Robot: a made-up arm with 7 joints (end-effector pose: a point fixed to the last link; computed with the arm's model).
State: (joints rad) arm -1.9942 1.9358 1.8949 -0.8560 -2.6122 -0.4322 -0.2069
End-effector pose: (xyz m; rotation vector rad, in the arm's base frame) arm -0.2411 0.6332 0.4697 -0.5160 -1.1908 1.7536
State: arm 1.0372 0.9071 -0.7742 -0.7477 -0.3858 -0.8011 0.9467
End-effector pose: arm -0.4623 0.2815 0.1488 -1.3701 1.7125 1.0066
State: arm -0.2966 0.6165 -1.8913 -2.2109 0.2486 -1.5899 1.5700
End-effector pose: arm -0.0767 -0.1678 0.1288 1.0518 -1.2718 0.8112
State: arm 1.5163 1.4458 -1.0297 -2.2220 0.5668 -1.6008 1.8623
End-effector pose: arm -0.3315 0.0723 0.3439 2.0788 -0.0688 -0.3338
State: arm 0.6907 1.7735 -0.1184 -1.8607 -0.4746 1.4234 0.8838
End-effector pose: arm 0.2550 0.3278 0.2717 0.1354 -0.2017 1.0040
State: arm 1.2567 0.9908 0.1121 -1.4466 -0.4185 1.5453 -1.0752
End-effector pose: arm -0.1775 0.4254 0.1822 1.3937 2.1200 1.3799
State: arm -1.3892 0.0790 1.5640 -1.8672 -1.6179 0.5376 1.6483
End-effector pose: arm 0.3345 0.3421 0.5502 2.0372 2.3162 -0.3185
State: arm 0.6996 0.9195 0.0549 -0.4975 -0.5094 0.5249 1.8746
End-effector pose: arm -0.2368 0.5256 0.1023 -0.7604 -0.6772 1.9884
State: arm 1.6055 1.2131 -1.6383 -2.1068 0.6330 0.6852 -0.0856
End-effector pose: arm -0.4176 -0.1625 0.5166 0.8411 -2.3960 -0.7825
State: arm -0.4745 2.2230 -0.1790 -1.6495 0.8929 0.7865 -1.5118
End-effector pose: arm 0.2887 0.2498 0.8435 1.1378 0.3555 0.5796
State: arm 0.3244 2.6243 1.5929 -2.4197 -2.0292 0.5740 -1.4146
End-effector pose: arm 0.0453 -0.2788 0.7065 -0.6415 1.8498 -1.2240
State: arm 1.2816 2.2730 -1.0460 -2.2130 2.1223 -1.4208 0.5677
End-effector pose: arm -0.1759 0.2841 0.3909 -1.7523 -0.1364 1.3195
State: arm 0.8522 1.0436 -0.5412 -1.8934 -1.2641 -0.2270 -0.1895
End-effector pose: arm -0.0557 0.1345 0.0636 0.3819 0.8838 -0.8595
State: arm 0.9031 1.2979 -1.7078 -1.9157 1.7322 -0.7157 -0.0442
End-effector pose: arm -0.4347 0.0323 0.2737 -1.8579 1.1002 1.8534
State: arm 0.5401 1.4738 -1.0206 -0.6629 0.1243 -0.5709 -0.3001
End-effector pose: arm -0.1704 0.5972 0.2659 0.2272 1.5102 0.2690
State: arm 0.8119 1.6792 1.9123 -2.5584 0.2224 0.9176 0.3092
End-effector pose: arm 0.0996 -0.0368 0.8001 -0.1120 -0.9136 -0.1989
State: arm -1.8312 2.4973 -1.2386 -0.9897 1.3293 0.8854 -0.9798
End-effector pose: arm -0.1263 0.5844 0.7410 -0.6794 -0.2063 1.1585
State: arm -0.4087 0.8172 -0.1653 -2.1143 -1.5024 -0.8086 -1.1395
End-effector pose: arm 0.3555 0.0078 0.4816 2.0219 -1.2064 -0.7641
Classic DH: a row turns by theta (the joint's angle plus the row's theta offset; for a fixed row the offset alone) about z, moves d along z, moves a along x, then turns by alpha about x. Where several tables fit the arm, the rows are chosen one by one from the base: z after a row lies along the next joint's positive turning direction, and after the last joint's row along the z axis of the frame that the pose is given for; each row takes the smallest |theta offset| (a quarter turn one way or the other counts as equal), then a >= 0, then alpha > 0; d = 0 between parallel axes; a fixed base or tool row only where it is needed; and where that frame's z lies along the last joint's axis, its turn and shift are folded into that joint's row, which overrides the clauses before.
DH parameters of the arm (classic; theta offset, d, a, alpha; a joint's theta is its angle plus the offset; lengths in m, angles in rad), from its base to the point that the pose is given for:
base (fixed): 0 0.4915 -0.0171 -1.2217
joint 1: -1.5708 -0.0264 0.011 -1.5708
joint 2: 1.2217 -0.04 -0.0106 1.5708
joint 3: 1.5708 -0.3284 0.0443 -1.5708
joint 4: 0 -0.0011 -0.0582 1.5708
joint 5: 0 -0.3734 -0.0053 -1.5708
joint 6: 0 0.0223 0.028 1.5708
joint 7: 0 -0.0022 -0.0116 -1.5708
tool (fixed): 1.5708 -0.0229 0 0

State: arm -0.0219 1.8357 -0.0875 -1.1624 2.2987 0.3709 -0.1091
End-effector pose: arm 0.3112 0.4927 0.6229 -1.9496 -0.0433 0.4373
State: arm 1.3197 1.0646 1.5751 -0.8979 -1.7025 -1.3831 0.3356
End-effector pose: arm -0.2665 0.5554 0.6685 0.1874 1.3124 0.6063
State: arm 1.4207 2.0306 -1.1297 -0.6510 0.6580 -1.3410 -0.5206
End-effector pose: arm -0.1052 0.6344 0.6479 0.1628 1.8995 -0.0445
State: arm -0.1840 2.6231 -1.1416 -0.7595 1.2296 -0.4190 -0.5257
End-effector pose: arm 0.0024 0.4776 0.9513 0.7441 -0.0781 0.8908
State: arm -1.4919 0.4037 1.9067 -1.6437 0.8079 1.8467 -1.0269
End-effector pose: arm 0.3126 0.4510 0.4288 -1.8247 -0.2896 -0.8162
